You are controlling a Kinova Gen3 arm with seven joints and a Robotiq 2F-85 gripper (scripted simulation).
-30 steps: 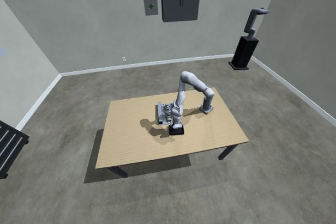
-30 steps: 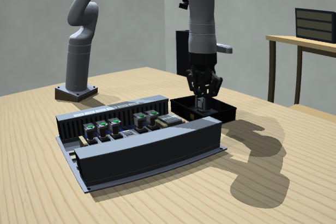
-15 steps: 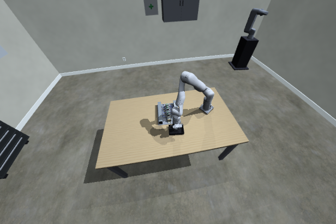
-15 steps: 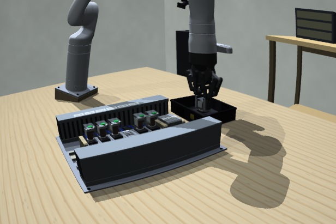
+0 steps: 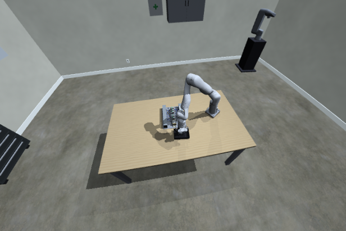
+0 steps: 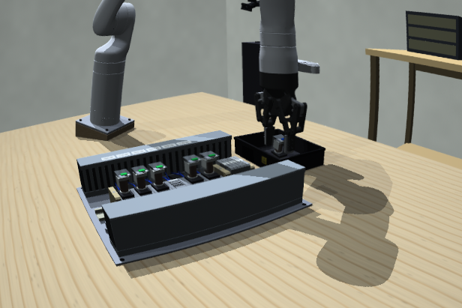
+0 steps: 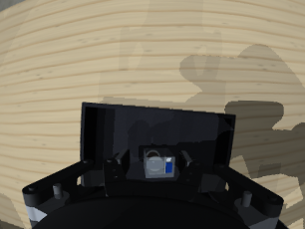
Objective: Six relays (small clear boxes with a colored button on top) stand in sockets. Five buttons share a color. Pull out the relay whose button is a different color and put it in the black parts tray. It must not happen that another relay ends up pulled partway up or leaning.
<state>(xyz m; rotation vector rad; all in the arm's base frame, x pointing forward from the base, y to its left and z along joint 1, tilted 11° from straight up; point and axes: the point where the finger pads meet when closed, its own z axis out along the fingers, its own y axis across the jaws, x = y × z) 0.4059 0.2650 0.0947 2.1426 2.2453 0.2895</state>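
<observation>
My hand is 1 cm above the relay. From my hand the other things lie so: black parts tray 2 cm below.
</observation>
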